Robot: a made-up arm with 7 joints. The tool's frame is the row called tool.
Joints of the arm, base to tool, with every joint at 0 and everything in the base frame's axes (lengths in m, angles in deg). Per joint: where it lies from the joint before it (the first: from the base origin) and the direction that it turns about. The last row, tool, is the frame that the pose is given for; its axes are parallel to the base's.
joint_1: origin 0.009 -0.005 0.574 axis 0 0 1
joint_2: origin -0.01 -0.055 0.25 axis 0 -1 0
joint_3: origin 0.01 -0.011 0.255 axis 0 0 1
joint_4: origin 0.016 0.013 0.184 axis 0 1 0
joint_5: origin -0.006 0.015 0.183 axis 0 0 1
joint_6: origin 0.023 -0.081 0.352 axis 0 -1 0
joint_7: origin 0.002 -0.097 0.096 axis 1 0 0
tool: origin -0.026 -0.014 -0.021
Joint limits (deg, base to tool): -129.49..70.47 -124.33..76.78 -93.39..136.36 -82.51..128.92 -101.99..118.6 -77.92..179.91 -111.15..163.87
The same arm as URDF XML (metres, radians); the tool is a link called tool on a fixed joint. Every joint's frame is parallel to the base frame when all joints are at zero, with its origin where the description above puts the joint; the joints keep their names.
<robot name="arm">
  <joint name="tool_fixed" type="fixed">
    <parent link="link7"/>
    <child link="tool"/>
    <origin xyz="-0.026 -0.014 -0.021" rpy="0 0 0"/>
  </joint>
  <joint name="joint_7" type="revolute">
    <parent link="link6"/>
    <child link="link7"/>
    <origin xyz="0.002 -0.097 0.096" rpy="0 0 0"/>
    <axis xyz="1 0 0"/>
    <limit lower="-1.9399" upper="2.8601"/>
  </joint>
  <joint name="joint_6" type="revolute">
    <parent link="link5"/>
    <child link="link6"/>
    <origin xyz="0.023 -0.081 0.352" rpy="0 0 0"/>
    <axis xyz="0 -1 0"/>
    <limit lower="-1.36" upper="3.14"/>
  </joint>
  <joint name="joint_5" type="revolute">
    <parent link="link4"/>
    <child link="link5"/>
    <origin xyz="-0.006 0.015 0.183" rpy="0 0 0"/>
    <axis xyz="0 0 1"/>
    <limit lower="-1.7801" upper="2.07"/>
  </joint>
  <joint name="joint_4" type="revolute">
    <parent link="link3"/>
    <child link="link4"/>
    <origin xyz="0.016 0.013 0.184" rpy="0 0 0"/>
    <axis xyz="0 1 0"/>
    <limit lower="-1.4401" upper="2.2501"/>
  </joint>
  <joint name="joint_3" type="revolute">
    <parent link="link2"/>
    <child link="link3"/>
    <origin xyz="0.01 -0.011 0.255" rpy="0 0 0"/>
    <axis xyz="0 0 1"/>
    <limit lower="-1.63" upper="2.3799"/>
  </joint>
  <joint name="joint_2" type="revolute">
    <parent link="link1"/>
    <child link="link2"/>
    <origin xyz="-0.01 -0.055 0.25" rpy="0 0 0"/>
    <axis xyz="0 -1 0"/>
    <limit lower="-2.17" upper="1.3401"/>
  </joint>
  <joint name="joint_1" type="revolute">
    <parent link="base"/>
    <child link="link1"/>
    <origin xyz="0.009 -0.005 0.574" rpy="0 0 0"/>
    <axis xyz="0 0 1"/>
    <limit lower="-2.26" upper="1.2299"/>
  </joint>
  <link name="base"/>
  <link name="link1"/>
  <link name="link2"/>
  <link name="link3"/>
  <link name="link4"/>
  <link name="link5"/>
  <link name="link6"/>
  <link name="link7"/>
  <link name="tool"/>
</robot>

